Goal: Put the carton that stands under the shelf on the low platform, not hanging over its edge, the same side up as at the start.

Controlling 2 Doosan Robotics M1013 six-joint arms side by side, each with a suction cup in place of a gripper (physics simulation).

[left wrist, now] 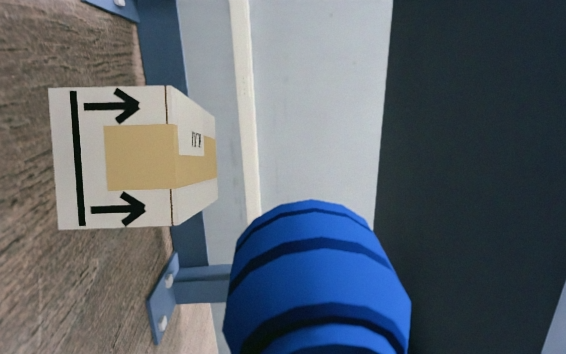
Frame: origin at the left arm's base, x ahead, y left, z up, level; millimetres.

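Seen in the pictures: left end effector, tool point: (306, 262).
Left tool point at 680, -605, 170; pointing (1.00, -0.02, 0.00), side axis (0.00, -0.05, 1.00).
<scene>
Pixels of each thing's top centre, then the offset from my left tool point to it, as dx, dy, dz. "spot": a spot on its surface instead. Level surfaces: height alone.
- carton, middle of its top: (201, 157) +209, -59, -82
- wood-grain surface, its level: dz -170
- shelf, surface spot: (161, 55) spot: +337, +26, -146
- bolted foot plate, surface spot: (161, 305) spot: +207, -270, -165
- wide dark panel, its level: dz +141
The carton (140, 157), white with tan tape, black arrows and a small barcode label, stands on the wood-grain surface (30, 280) at the left of the left wrist view. The view is turned sideways, and the arrows point right, toward the taped top face. My left suction cup (312, 215), blue and ribbed, is at the lower middle, apart from the carton with a gap between them, and holds nothing. Its lip faces away from the camera and is hidden. My right suction cup and the low platform do not show.
The blue steel frame of the shelf (161, 55) runs behind the carton, with a bolted foot plate (161, 305) at lower left. A wide dark panel (470, 150) fills much of the right side. A pale wall with a cream strip (246, 100) lies behind.
</scene>
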